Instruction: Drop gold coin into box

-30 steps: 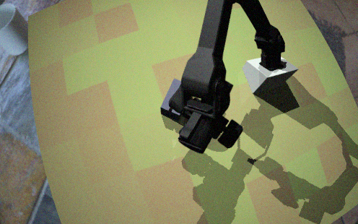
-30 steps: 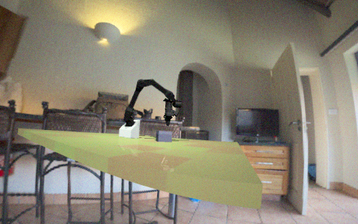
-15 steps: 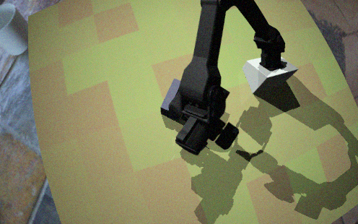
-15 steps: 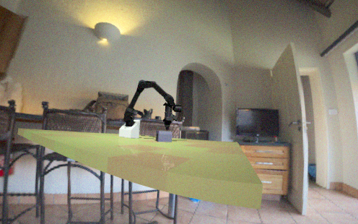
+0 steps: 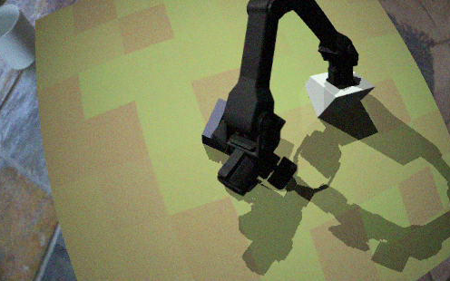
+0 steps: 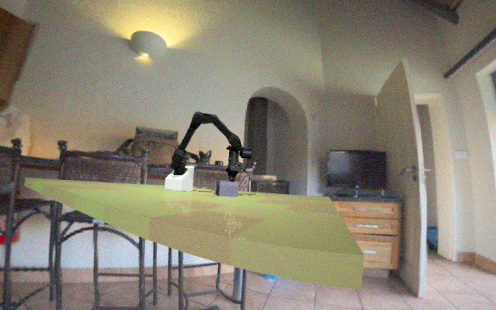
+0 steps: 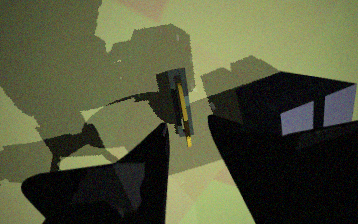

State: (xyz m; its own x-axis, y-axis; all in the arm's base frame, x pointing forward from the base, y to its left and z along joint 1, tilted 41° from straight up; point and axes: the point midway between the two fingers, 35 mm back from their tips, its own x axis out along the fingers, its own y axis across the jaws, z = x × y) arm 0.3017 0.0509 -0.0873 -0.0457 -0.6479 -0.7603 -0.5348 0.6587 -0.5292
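The gold coin is 3 cm below my gripper tip.
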